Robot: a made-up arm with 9 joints. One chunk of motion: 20 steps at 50 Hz.
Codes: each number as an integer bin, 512 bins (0 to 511) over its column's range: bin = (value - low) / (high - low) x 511, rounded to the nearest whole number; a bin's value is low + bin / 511 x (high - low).
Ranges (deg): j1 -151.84..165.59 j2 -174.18..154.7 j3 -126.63..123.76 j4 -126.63..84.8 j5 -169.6..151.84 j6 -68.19..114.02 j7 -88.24..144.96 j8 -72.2..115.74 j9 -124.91..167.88
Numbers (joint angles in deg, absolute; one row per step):
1: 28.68 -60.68 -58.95 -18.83 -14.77 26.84 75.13 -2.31 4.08
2: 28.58 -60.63 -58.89 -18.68 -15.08 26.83 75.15 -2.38 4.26
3: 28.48 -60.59 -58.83 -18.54 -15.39 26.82 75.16 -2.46 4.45
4: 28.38 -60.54 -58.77 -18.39 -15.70 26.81 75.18 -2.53 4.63
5: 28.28 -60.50 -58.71 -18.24 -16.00 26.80 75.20 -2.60 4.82
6: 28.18 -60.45 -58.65 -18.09 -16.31 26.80 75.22 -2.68 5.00
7: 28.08 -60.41 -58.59 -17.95 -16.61 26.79 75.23 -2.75 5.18
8: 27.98 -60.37 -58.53 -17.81 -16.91 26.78 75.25 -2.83 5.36
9: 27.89 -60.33 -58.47 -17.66 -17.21 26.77 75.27 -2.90 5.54
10: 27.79 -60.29 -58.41 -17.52 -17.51 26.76 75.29 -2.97 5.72
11: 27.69 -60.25 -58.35 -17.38 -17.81 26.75 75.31 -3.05 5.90
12: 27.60 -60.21 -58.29 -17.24 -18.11 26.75 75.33 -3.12 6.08
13: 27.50 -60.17 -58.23 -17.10 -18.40 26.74 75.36 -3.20 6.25
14: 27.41 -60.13 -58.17 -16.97 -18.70 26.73 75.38 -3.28 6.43
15: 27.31 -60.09 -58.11 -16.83 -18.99 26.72 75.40 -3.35 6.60
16: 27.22 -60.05 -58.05 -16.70 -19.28 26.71 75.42 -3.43 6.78
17: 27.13 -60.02 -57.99 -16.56 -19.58 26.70 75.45 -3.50 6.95
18: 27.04 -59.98 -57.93 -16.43 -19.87 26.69 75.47 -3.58 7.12
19: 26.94 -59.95 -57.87 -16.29 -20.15 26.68 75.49 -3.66 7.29
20: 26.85 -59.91 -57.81 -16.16 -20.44 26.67 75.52 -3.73 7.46
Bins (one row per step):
1: 291 176 138 261 246 267 358 190 225
2: 290 176 138 261 246 266 358 190 225
3: 290 176 138 261 245 266 358 190 226
4: 290 177 138 262 245 266 358 189 226
5: 290 177 139 262 244 266 358 189 226
6: 290 177 139 262 244 266 358 189 227
7: 290 177 139 263 243 266 358 189 227
8: 289 177 139 263 243 266 358 189 227
9: 289 177 139 263 242 266 358 188 228
10: 289 177 139 264 242 266 358 188 228
11: 289 177 139 264 241 266 358 188 228
12: 289 177 139 264 241 266 358 188 229
13: 289 177 140 265 240 266 358 188 229
14: 289 177 140 265 240 266 359 187 229
15: 288 177 140 265 239 266 359 187 230
16: 288 177 140 266 239 266 359 187 230
17: 288 177 140 266 238 266 359 187 230
18: 288 177 140 266 238 266 359 187 230
19: 288 177 140 267 238 266 359 186 231
20: 288 178 140 267 237 266 359 186 231

